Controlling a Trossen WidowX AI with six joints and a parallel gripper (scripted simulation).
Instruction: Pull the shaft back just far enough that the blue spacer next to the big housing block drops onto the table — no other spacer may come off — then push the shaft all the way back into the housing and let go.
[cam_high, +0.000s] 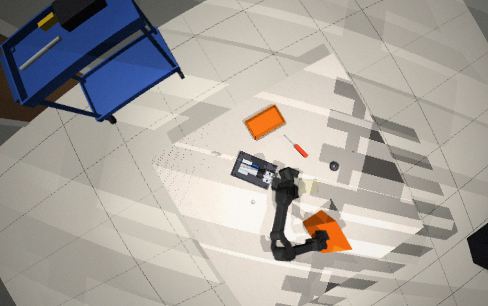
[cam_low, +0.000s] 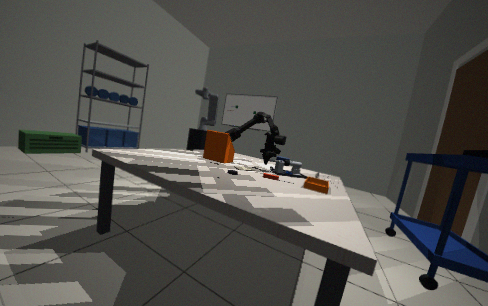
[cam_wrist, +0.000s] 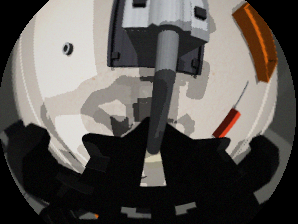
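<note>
My gripper tip is 6 cm short of the grey shaft, 5 cm to the right of it and 4 cm below it. Round my gripper tip: orange tray (36 cm ahead, 6 cm to the right, 4 cm below).
</note>
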